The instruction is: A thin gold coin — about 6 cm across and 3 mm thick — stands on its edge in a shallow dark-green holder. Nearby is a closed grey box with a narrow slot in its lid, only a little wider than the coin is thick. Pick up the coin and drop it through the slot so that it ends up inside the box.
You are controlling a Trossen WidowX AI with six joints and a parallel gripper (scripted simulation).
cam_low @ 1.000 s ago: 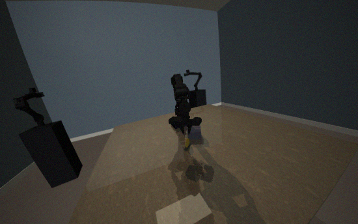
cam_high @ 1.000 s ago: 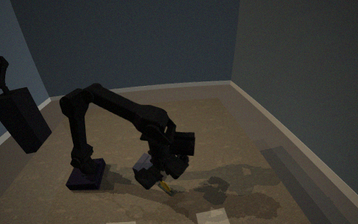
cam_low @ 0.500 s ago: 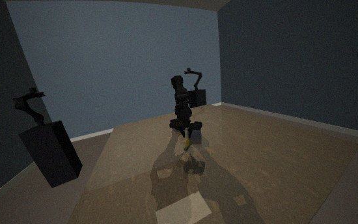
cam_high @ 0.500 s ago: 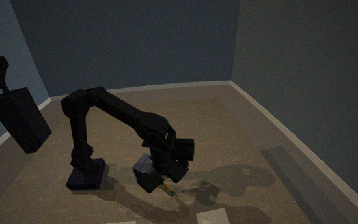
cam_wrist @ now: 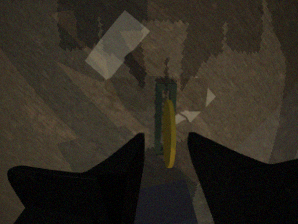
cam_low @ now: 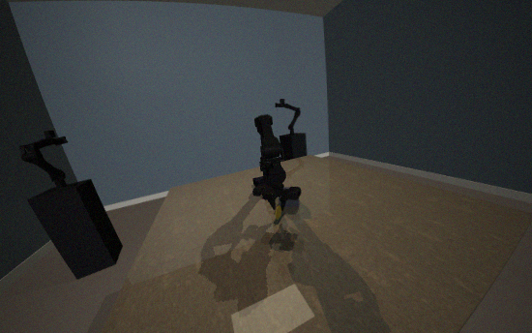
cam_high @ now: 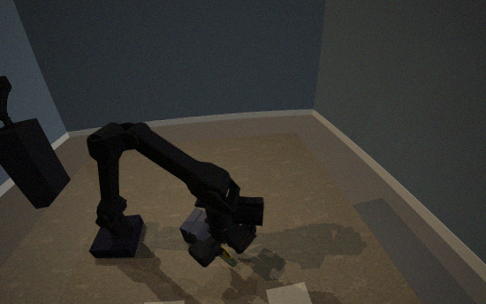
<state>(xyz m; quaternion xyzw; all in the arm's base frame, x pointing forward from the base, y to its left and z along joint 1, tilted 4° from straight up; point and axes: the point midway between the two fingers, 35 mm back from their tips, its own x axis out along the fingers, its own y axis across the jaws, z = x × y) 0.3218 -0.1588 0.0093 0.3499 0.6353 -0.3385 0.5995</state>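
Right now my gripper tip is 10 mm above the gold coin.
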